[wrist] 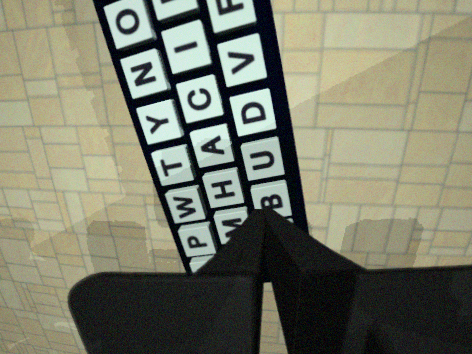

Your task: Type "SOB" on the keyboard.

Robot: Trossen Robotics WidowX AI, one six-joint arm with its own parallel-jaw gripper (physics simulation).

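Note:
A black keyboard with white letter keys runs from the top to the lower middle of the wrist view, its letters turned sideways. The O key is at the top left. The B key is at the lower right of the keys, its lower edge covered by the fingertips. The S key does not show. My gripper is shut and empty. Its tips overlap the lower edge of the B key in the view; whether they touch it I cannot tell.
The U key and D key lie above the B key in the view. The M key and H key are on its left. The keyboard lies on a tan tile-patterned surface with shadows on it. The fingers hide the keyboard's lower part.

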